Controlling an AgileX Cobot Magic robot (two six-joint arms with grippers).
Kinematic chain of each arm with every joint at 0, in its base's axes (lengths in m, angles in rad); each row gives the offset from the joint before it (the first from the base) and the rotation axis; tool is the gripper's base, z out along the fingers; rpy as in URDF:
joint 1: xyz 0 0 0.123 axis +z
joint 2: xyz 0 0 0 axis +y
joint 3: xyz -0.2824 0 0.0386 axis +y
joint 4: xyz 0.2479 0 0.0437 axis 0.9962 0 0.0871
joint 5: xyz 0 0 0 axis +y
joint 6: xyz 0.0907 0 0.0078 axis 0.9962 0 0.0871
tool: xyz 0 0 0 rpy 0 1.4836 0
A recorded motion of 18 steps. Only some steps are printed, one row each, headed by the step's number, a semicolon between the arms.
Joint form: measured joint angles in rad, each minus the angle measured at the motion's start. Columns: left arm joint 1, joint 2, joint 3, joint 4, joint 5, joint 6; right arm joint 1, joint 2, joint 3, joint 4, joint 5, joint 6.
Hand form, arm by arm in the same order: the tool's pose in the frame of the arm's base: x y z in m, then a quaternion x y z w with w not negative. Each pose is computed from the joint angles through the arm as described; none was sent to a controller.
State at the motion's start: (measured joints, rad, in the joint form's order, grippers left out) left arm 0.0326 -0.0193 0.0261 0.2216 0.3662 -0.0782; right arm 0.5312 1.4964 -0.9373 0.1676 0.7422 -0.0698
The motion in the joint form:
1: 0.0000 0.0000 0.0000 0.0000 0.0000 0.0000; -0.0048 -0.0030 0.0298 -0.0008 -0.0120 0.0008
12: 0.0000 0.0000 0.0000 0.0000 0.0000 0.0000; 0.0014 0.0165 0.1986 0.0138 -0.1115 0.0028
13: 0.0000 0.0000 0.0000 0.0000 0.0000 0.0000; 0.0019 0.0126 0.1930 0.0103 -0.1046 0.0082
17: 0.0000 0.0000 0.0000 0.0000 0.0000 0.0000; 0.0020 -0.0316 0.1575 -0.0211 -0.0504 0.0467
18: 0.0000 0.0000 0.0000 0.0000 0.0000 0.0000; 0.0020 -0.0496 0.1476 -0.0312 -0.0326 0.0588
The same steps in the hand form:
1: 0.0521 0.0089 0.1732 0.01478 0.79774 0.07996 0.59750; 0.2354 0.1485 0.2218 -0.23861 0.95397 0.10205 0.15030
12: 0.0521 0.0089 0.1732 0.01478 0.79774 0.07996 0.59750; 0.2132 0.1369 0.1776 -0.22888 0.96330 0.08954 0.10795
13: 0.0521 0.0089 0.1732 0.01478 0.79774 0.07996 0.59750; 0.2136 0.1372 0.1797 -0.22820 0.96333 0.08951 0.10911
17: 0.0521 0.0089 0.1732 0.01478 0.79774 0.07996 0.59750; 0.2141 0.1362 0.1979 -0.22377 0.96305 0.08763 0.12158
18: 0.0521 0.0089 0.1732 0.01478 0.79774 0.07996 0.59750; 0.2135 0.1354 0.2044 -0.22223 0.96281 0.08707 0.12661

